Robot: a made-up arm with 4 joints.
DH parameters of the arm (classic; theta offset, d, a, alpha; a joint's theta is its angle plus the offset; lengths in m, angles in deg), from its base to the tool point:
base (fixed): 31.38 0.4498 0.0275 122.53
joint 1: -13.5 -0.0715 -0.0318 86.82
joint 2: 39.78 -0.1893 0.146 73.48
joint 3: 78.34 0 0.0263 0
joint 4: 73.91 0.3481 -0.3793 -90
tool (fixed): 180 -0.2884 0 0
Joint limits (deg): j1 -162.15..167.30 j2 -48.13..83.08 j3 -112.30..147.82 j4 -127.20..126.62
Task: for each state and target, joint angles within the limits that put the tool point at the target. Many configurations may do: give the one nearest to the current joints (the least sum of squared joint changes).
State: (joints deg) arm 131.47 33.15 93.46 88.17
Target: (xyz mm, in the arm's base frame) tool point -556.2 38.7 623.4
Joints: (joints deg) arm 158.96 53.06 101.77 97.70
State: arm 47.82 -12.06 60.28 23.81
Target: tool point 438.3 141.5 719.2
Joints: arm 88.20 -9.92 45.20 6.43
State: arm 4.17 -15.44 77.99 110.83
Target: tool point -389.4 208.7 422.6
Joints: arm -1.10 -31.85 43.30 79.27
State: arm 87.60 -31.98 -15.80 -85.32
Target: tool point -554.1 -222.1 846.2
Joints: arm 121.16 -0.75 -8.97 -78.57
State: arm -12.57 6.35 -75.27 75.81
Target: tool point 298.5 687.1 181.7
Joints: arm -52.82 -14.02 -100.22 56.05
